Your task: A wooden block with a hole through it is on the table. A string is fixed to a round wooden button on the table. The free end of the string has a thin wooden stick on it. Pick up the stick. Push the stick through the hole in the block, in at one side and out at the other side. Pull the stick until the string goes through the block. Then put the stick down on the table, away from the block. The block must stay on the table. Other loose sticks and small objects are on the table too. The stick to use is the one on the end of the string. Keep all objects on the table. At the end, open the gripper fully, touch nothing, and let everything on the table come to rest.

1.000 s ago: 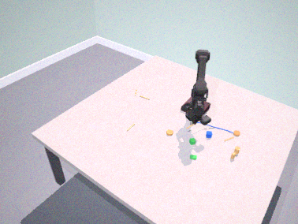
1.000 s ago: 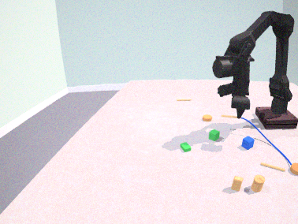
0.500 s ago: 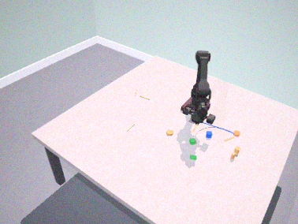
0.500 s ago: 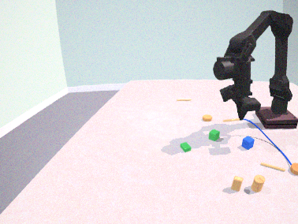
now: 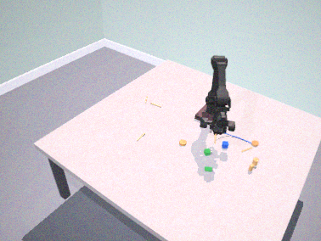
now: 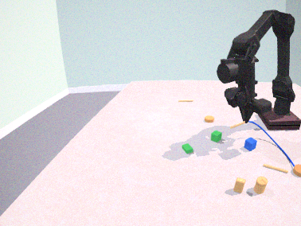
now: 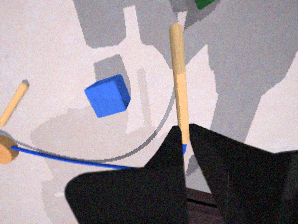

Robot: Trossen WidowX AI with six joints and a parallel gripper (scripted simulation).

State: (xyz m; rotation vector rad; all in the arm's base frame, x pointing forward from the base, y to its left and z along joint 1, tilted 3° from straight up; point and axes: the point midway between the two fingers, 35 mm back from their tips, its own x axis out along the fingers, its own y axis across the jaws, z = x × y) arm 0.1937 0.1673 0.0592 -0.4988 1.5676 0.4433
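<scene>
My gripper tip is 2 cm past the blue block, 6 cm to the right of it and 4 cm above it. Also, from my gripper tip: tan cylinder (3 cm behind, 25 cm to the left, 4 cm below); then tan block (3 cm ahead, 26 cm to the left, 4 cm below); then loose stick (10 cm behind, 17 cm to the left, 6 cm below).
</scene>
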